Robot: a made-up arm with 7 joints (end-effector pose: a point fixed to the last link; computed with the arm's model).
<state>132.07 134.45 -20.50 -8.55 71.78 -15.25 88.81</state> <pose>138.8 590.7 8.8 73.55 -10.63 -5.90</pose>
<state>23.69 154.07 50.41 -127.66 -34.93 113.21 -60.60</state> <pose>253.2 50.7 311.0 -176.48 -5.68 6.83</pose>
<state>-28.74 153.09 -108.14 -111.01 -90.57 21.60 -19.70</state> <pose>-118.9 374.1 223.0 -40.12 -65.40 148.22</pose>
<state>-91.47 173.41 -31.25 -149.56 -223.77 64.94 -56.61</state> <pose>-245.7 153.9 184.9 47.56 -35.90 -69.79</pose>
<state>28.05 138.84 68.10 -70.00 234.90 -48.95 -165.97</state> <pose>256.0 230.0 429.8 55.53 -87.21 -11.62</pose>
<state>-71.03 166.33 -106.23 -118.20 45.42 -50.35 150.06</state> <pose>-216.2 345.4 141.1 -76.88 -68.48 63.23</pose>
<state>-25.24 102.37 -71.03 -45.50 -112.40 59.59 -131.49</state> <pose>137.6 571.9 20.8 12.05 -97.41 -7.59</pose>
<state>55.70 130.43 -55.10 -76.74 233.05 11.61 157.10</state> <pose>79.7 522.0 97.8 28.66 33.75 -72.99</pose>
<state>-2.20 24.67 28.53 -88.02 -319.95 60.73 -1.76</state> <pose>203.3 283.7 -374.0 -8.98 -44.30 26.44</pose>
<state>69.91 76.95 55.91 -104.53 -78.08 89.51 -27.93</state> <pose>-35.3 467.5 21.7 159.38 67.00 -13.91</pose>
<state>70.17 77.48 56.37 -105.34 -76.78 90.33 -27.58</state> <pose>-30.8 465.4 24.9 159.33 64.68 -12.78</pose>
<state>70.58 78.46 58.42 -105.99 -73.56 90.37 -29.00</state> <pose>-22.8 463.4 35.1 157.40 63.84 -11.33</pose>
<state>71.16 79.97 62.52 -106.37 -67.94 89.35 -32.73</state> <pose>-10.7 461.0 54.3 153.15 64.54 -9.96</pose>
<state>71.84 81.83 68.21 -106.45 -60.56 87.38 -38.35</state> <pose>3.5 457.1 79.7 147.35 65.72 -9.54</pose>
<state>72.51 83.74 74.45 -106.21 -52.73 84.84 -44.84</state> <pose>16.6 452.0 106.8 141.41 66.48 -10.61</pose>
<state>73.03 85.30 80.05 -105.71 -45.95 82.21 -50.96</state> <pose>25.9 446.7 130.3 136.60 66.81 -12.70</pose>
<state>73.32 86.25 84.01 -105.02 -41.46 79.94 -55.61</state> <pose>30.2 443.4 146.5 133.51 67.30 -14.76</pose>
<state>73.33 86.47 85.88 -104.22 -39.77 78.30 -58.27</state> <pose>29.9 443.2 153.9 131.95 68.57 -15.90</pose>
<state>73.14 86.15 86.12 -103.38 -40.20 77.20 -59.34</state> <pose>26.5 445.5 154.7 131.33 70.59 -16.20</pose>
